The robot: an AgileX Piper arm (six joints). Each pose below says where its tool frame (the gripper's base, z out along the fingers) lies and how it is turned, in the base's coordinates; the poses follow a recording.
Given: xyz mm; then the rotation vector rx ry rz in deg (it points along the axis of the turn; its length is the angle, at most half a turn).
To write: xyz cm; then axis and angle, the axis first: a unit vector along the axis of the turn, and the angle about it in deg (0 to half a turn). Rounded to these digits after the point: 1 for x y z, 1 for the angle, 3 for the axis.
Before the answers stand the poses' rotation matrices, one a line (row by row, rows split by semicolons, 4 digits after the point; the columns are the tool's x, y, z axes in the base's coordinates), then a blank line. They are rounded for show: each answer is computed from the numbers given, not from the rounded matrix.
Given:
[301, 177, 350, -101.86, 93.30, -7.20]
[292, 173, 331, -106.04, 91.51, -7.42]
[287, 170, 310, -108.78, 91.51, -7.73]
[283, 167, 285, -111.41, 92.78, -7.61]
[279, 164, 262, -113.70, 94.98, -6.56]
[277, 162, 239, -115.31, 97.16, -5.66]
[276, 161, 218, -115.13, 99.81, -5.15]
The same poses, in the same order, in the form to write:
0.2005 -0.8331 0.5155; -0.9023 0.0479 0.4284; -0.3816 -0.5510 -0.7421
0.2421 -0.8387 0.4878; -0.9063 -0.0160 0.4222; -0.3463 -0.5443 -0.7640
0.2543 -0.8470 0.4669; -0.9133 -0.0515 0.4041; -0.3182 -0.5292 -0.7866
0.2513 -0.8631 0.4381; -0.9229 -0.0773 0.3771; -0.2916 -0.4991 -0.8160
0.2372 -0.8856 0.3994; -0.9321 -0.0916 0.3505; -0.2738 -0.4554 -0.8472
0.2205 -0.9037 0.3669; -0.9402 -0.0968 0.3265; -0.2595 -0.4170 -0.8711
0.1892 -0.9171 0.3508; -0.9484 -0.0781 0.3075; -0.2546 -0.3909 -0.8845

[30.1, 17.7, 35.0, -0.736, 0.675, -0.052, 138.3]
[29.2, 17.3, 33.1, -0.756, 0.652, -0.053, 140.3]
[28.7, 17.0, 31.0, -0.764, 0.643, -0.054, 142.4]
[28.3, 16.7, 28.5, -0.767, 0.639, -0.052, 145.2]
[27.9, 16.4, 26.2, -0.767, 0.640, -0.044, 148.3]
[27.7, 16.2, 23.9, -0.764, 0.644, -0.038, 150.9]
[27.6, 16.1, 21.8, -0.755, 0.655, -0.034, 152.5]

